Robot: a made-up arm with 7 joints. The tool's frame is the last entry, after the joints. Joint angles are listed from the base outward. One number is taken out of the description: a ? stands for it. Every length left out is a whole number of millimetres.
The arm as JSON. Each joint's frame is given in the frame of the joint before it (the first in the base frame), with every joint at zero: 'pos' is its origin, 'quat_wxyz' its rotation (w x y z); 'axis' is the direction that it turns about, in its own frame. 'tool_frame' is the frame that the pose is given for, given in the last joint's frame.
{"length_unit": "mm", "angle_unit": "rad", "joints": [
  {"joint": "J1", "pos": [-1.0, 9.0, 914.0], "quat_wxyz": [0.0, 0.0, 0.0, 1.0], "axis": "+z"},
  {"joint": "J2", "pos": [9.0, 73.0, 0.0], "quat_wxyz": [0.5, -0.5, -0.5, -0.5], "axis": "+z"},
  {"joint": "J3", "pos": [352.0, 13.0, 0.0], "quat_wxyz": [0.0, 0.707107, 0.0, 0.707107], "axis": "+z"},
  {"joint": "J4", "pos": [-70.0, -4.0, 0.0], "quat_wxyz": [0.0, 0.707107, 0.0, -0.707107], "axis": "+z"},
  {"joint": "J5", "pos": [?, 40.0, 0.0], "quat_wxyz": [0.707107, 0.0, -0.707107, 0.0], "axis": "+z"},
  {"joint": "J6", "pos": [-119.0, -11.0, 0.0], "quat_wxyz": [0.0, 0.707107, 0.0, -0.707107], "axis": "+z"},
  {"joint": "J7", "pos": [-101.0, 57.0, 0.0], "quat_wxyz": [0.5, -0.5, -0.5, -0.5], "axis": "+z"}
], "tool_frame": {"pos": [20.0, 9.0, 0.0], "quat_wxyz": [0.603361, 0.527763, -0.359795, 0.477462]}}
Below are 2 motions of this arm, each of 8 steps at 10 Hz.
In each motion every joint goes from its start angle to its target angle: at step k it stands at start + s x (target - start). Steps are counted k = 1, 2, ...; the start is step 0. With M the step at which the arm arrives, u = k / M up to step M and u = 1 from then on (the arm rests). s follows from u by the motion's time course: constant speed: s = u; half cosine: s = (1 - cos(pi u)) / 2; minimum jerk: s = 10 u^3 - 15 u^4 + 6 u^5.
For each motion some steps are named. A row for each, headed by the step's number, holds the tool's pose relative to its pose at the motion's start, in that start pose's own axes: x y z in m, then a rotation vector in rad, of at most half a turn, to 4 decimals.
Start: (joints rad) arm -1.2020 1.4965 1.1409 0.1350 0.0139 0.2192 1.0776
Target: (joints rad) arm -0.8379 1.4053 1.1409 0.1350 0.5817 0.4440 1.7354
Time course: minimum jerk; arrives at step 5
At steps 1, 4, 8:
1: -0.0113 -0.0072 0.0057 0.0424 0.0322 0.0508
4: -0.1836 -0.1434 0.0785 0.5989 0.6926 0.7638
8: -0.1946 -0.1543 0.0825 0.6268 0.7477 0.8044

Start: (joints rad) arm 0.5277 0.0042 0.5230 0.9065 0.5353 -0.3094 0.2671
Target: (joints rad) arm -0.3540 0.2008 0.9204 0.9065 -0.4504 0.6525 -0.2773
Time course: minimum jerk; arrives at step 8
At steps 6, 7, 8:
6: -0.2250 0.0197 -0.1754 0.2415 -0.9387 -1.2903
7: -0.2337 0.0465 -0.1842 0.2173 -0.9594 -1.4681
8: -0.2349 0.0516 -0.1854 0.2117 -0.9612 -1.5012

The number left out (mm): -403.0
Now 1 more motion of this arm.
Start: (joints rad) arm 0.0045 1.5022 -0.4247 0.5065 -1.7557 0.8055 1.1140
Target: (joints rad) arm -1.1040 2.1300 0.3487 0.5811 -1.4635 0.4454 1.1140
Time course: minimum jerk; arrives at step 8
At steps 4, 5, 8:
4: -0.3909 -0.3189 0.2499 0.5006 -0.0964 0.4218
5: -0.5677 -0.4969 0.2482 0.6201 -0.1429 0.7156
8: -0.7371 -0.7239 0.1583 0.6455 -0.2192 1.1261

